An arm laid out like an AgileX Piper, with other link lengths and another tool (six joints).
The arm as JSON. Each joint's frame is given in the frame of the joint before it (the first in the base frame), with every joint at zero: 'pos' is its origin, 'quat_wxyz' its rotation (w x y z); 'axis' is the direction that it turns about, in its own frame. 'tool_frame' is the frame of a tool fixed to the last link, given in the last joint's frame.
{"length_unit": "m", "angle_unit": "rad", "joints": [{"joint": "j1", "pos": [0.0, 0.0, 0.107], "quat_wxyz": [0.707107, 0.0, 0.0, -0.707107], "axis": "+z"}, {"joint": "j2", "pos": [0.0, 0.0, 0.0], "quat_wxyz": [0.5, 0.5, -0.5, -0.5], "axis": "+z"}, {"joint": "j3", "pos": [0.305, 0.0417, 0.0], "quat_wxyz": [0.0, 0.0, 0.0, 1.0], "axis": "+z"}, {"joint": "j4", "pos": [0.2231, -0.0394, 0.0], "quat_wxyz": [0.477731, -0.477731, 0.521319, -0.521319], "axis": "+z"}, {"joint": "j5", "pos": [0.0, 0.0, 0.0], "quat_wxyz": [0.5, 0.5, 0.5, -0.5], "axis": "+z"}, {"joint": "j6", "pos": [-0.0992, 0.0, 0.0], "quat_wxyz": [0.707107, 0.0, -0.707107, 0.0], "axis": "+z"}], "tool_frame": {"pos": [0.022, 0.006, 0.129], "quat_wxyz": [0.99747, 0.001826, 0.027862, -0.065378]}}
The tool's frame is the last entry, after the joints.
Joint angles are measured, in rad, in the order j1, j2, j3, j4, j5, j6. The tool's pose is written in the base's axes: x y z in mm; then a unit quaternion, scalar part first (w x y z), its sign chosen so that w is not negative. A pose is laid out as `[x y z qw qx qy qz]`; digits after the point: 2 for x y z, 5 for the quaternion.
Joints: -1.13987 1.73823 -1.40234 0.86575 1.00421 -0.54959
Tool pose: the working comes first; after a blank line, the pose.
Where each joint sits with the arm in this pose, in the base's axes (m; each line is computed from the numbers above, not from the rounded line before):
j1: 0.0000 0.0000 0.1070
j2: 0.0000 0.0000 0.1070
j3: 0.0384 -0.0835 0.4008
j4: 0.1318 -0.2867 0.3644
j5: 0.1318 -0.2867 0.3644
j6: 0.2057 -0.2948 0.2988
the tool: 0.3164 -0.2969 0.2287

[316.38 -296.91 228.69 0.18116 0.83868 0.33676 0.38780]
